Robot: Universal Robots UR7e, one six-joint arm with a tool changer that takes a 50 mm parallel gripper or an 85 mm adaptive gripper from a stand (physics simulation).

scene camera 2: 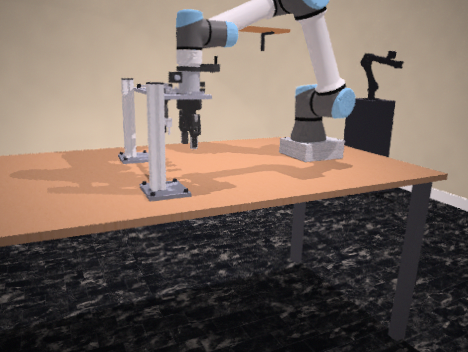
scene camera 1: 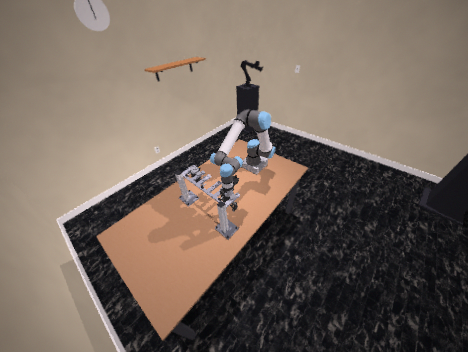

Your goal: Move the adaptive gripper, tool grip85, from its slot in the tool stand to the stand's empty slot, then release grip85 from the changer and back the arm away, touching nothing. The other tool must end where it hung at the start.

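Seen in the pictures: arm's base at its link origin: (scene camera 2: pixel 308 139) (scene camera 1: pixel 253 161).
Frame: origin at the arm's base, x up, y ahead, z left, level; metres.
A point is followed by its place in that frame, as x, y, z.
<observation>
The tool stand (scene camera 1: pixel 223 217) @(0.135, 0.714, 0.368) (scene camera 2: pixel 156 135) @(0.100, 0.703, 0.356) has slots along its rail. The adaptive gripper grip85 (scene camera 1: pixel 234 205) @(0.142, 0.598, 0.352) (scene camera 2: pixel 189 144) @(0.065, 0.600, 0.334) is under the arm's wrist (scene camera 1: pixel 227 172) @(0.433, 0.608, 0.318) (scene camera 2: pixel 189 37) @(0.368, 0.599, 0.323), upright, at the slot beside the near post. Its black body hangs below the fork plate (scene camera 2: pixel 202 96) @(0.206, 0.569, 0.354), and the grey coupling is above it. No gap shows between wrist and coupling; the lock state cannot be told. Its fingertips look apart, with nothing between them. The other tool (scene camera 2: pixel 168 123) @(0.078, 0.595, -0.042) hangs farther along the stand, partly hidden by the near post. Bare fork arms (scene camera 1: pixel 215 187) @(0.206, 0.616, 0.177) show between the tools in scene camera 1.
The stand's far post (scene camera 1: pixel 183 190) @(0.070, 0.750, -0.097) (scene camera 2: pixel 129 117) @(0.097, 0.736, -0.102) and both foot plates (scene camera 1: pixel 227 230) @(-0.060, 0.693, 0.365) (scene camera 2: pixel 165 190) @(-0.060, 0.683, 0.368) are on the orange table (scene camera 1: pixel 150 285) @(-0.071, 1.280, 0.306) (scene camera 2: pixel 60 205) @(-0.072, 0.968, 0.386). The arm's base (scene camera 1: pixel 256 165) @(0.007, 0.040, 0.074) (scene camera 2: pixel 312 149) @(-0.022, 0.041, 0.106) is at the right. A black pedestal (scene camera 1: pixel 247 100) (scene camera 2: pixel 370 125) with a small black arm stands behind.
</observation>
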